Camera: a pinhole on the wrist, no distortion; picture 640 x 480 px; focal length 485.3 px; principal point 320.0 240.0 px. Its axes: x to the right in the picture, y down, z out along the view. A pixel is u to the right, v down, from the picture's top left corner.
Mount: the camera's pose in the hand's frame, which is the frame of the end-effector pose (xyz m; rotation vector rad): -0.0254 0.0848 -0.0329 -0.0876 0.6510 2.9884
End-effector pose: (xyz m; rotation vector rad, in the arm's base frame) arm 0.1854 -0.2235 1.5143 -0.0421 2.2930 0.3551
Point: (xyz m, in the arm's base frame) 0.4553 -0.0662 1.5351
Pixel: 596 414
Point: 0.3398 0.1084 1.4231
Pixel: 289 165
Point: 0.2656 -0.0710 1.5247
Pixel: 386 261
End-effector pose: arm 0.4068 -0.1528 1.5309 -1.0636 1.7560 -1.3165
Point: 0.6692 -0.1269 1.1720
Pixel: 417 189
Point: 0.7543 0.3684 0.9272
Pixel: outside the picture
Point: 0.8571 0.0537 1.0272
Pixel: 582 170
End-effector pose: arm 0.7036 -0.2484 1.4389 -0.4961 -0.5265 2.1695
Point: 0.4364 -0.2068 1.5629
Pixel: outside the picture
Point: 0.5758 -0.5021 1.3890
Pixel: outside the picture
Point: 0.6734 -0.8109 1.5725
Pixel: outside the picture
